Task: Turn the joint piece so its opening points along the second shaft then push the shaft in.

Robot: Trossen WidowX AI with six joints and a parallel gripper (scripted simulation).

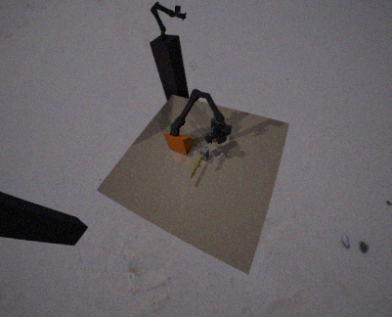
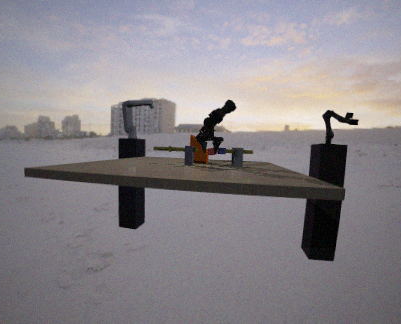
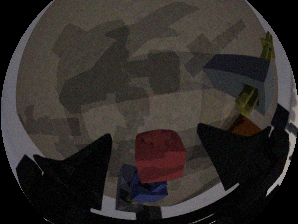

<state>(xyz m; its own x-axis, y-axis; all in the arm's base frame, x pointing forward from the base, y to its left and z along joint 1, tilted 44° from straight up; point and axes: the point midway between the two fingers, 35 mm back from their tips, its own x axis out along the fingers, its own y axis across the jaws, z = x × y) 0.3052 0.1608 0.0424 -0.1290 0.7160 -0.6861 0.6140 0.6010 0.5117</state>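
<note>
Right now the red square joint piece is 2 cm behind my gripper tip, 1 cm to the left of it and 1 cm above it.
</note>
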